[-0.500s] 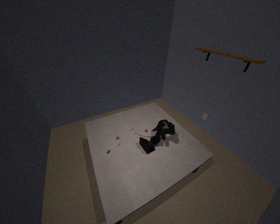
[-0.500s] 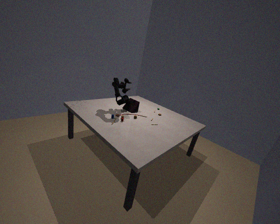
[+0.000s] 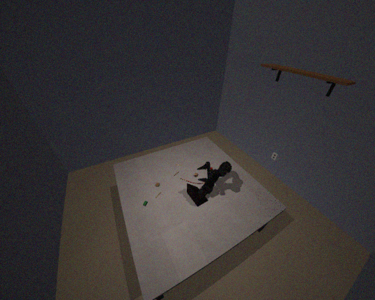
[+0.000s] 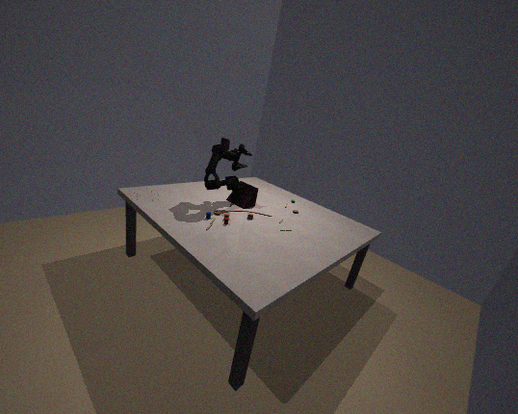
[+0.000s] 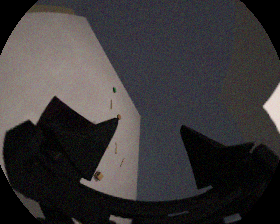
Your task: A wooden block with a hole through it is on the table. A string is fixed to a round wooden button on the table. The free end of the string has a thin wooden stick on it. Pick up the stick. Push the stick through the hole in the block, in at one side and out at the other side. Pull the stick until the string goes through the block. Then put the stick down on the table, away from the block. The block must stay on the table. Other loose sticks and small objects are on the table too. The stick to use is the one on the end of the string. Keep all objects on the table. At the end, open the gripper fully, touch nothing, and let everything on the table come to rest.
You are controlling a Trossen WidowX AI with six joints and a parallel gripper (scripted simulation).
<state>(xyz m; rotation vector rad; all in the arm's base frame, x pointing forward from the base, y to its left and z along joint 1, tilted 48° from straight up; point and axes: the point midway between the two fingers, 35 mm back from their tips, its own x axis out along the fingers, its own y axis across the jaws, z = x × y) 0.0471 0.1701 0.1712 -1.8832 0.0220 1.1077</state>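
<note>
The wooden block is 20 cm ahead of my gripper tip, 17 cm to the right of it and 30 cm below it. Also, from my gripper tip: red object: 17 cm ahead, 36 cm to the right, 29 cm below; then button: 4 cm ahead, 31 cm to the right, 30 cm below; then thin wooden stick: 22 cm ahead, 4 cm to the right, 31 cm below.
</note>
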